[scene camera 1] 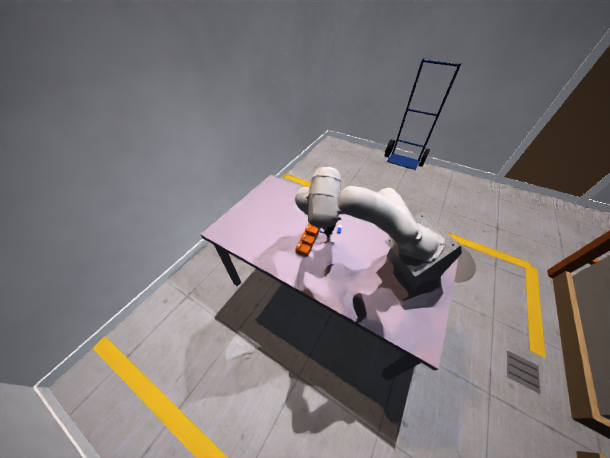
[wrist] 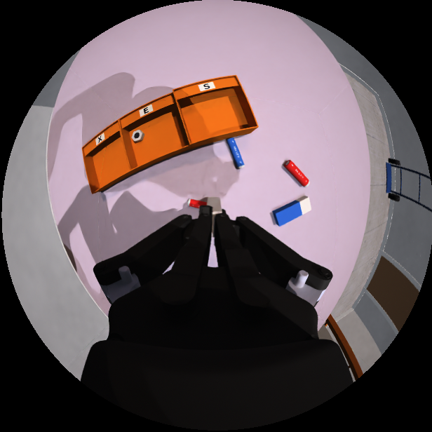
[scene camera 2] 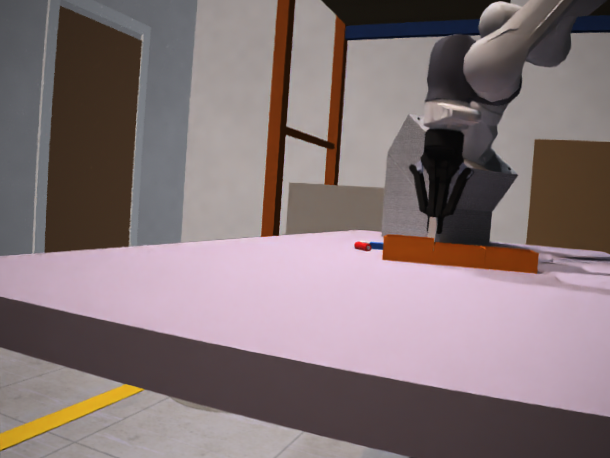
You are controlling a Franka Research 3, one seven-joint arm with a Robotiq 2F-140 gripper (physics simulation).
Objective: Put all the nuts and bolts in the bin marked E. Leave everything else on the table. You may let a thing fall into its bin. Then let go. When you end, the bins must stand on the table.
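The orange bin unit [scene camera 1: 307,240] [scene camera 2: 460,254] stands on the table with compartments X, E and S. A silver hex nut [wrist: 137,135] lies inside the compartment marked E [wrist: 162,137], near its wall towards X. My gripper [scene camera 2: 433,227] [wrist: 213,206] is shut, with nothing seen between its fingers. It points down low over the table, beside the bin unit on the arm base's side. No bolt can be made out in the current views; the shut fingers hide the patch of table beneath them.
A red battery [wrist: 196,203] lies partly hidden by the fingertips. A blue battery [wrist: 235,153] lies close to compartment S. Another red battery [wrist: 297,173] [scene camera 2: 362,246] and a blue and white eraser [wrist: 291,211] [scene camera 1: 339,229] lie to the right in the wrist view.
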